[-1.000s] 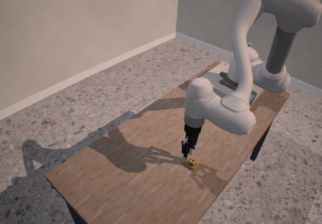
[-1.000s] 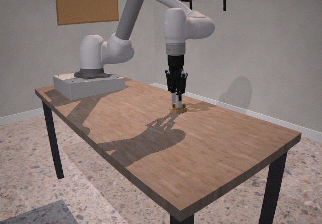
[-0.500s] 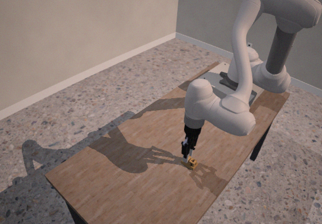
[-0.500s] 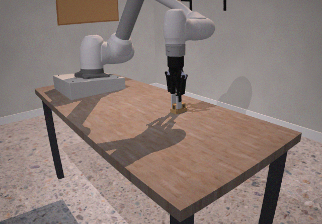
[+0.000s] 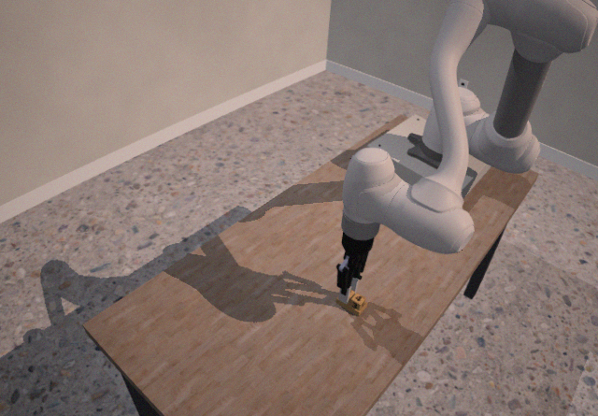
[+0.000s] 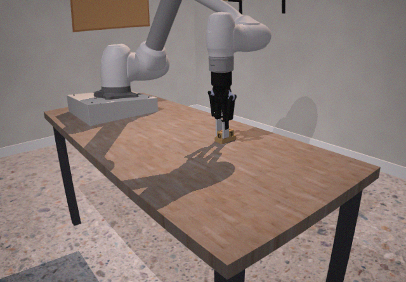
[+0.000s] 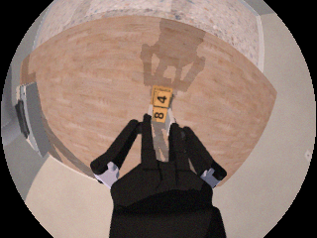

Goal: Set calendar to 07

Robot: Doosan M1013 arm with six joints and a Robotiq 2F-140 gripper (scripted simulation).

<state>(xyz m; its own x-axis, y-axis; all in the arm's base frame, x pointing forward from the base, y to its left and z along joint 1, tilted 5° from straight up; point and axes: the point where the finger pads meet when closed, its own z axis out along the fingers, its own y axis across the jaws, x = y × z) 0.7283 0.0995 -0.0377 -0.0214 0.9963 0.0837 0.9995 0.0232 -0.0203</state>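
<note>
Right now the tray is 2 cm to the left of my hand and 4 cm below it.
</note>
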